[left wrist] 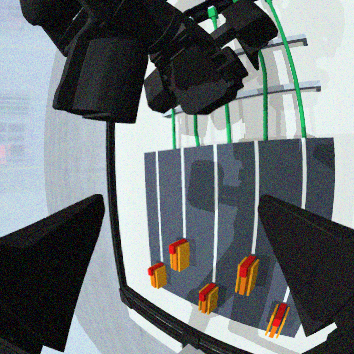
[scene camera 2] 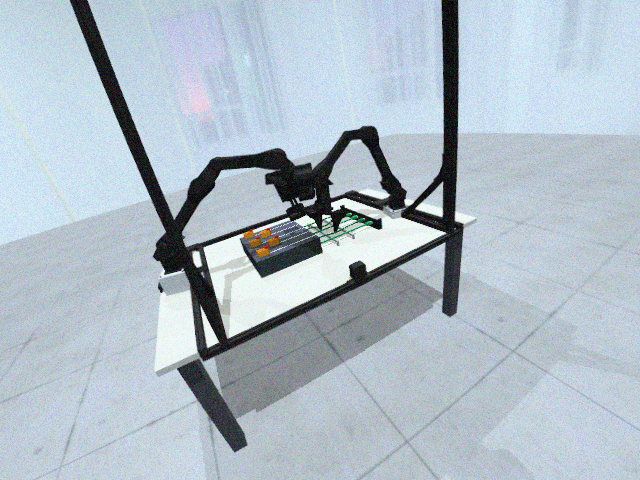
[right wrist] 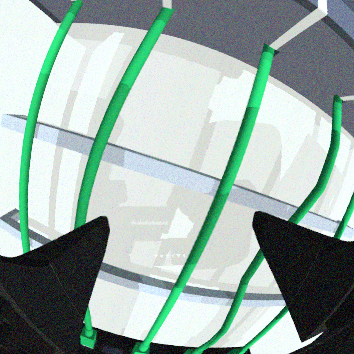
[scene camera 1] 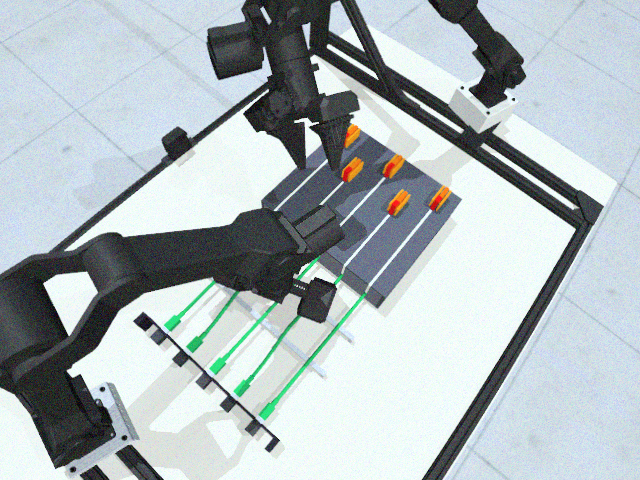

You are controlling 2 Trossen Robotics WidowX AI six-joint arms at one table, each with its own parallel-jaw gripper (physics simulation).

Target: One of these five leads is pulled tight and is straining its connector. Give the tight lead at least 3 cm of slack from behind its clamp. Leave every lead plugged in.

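Seen in the pictures: left gripper, between the fingertips: (left wrist: 184, 203) (scene camera 2: 293, 204) (scene camera 1: 318, 170); right gripper, between the fingertips: (scene camera 2: 328, 231) (right wrist: 182, 222); left arm's base, origin of its link: (scene camera 2: 175, 268) (scene camera 1: 487, 94); right arm's base, origin of its link: (scene camera 2: 397, 207) (scene camera 1: 88, 428).
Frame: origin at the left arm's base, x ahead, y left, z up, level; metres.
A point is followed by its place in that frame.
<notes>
Five green leads run from plugs at a black strip (scene camera 1: 143, 321) {x 0.820, y 0.055, z -0.039 m} to a dark block (scene camera 1: 372, 253) {x 0.443, y 0.164, z -0.010 m} (left wrist: 280, 175) {x 0.498, y 0.020, z -0.010 m}; white cords cross it to orange-and-red clamps (scene camera 1: 399, 202) {x 0.357, y 0.120, z 0.020 m} (left wrist: 180, 255) {x 0.355, y 0.106, z 0.010 m}. In scene camera 1 the rightmost lead (scene camera 1: 336, 330) {x 0.561, y 0.234, z -0.050 m} looks straight, the one beside it slightly curved. My left gripper (scene camera 1: 318, 168) {x 0.483, y 0.044, z 0.116 m} (left wrist: 184, 203) {x 0.483, y 0.044, z 0.116 m} is open and empty above the block, near a clamp (scene camera 1: 353, 169) {x 0.379, y 0.016, z 0.008 m}. My right gripper (scene camera 2: 327, 228) {x 0.611, y 0.126, z -0.064 m} (right wrist: 182, 222) {x 0.611, y 0.126, z -0.064 m} is open over the leads; the middle lead (right wrist: 235, 145) {x 0.563, y 0.120, z -0.051 m} passes between its fingertips in the right wrist view, not gripped. My right arm hides parts of the leads in scene camera 1.
Two pale rails (scene camera 1: 310, 364) {x 0.626, y 0.256, z -0.056 m} (right wrist: 160, 167) {x 0.590, y 0.099, z -0.055 m} cross beneath the leads. My right arm and gripper reach close to the block's lead-side edge. A black frame surrounds the white table, with a small black box (scene camera 1: 176, 143) {x 0.621, y -0.238, z -0.032 m} (scene camera 2: 357, 270) {x 0.614, y -0.266, z -0.035 m} on one side bar.
</notes>
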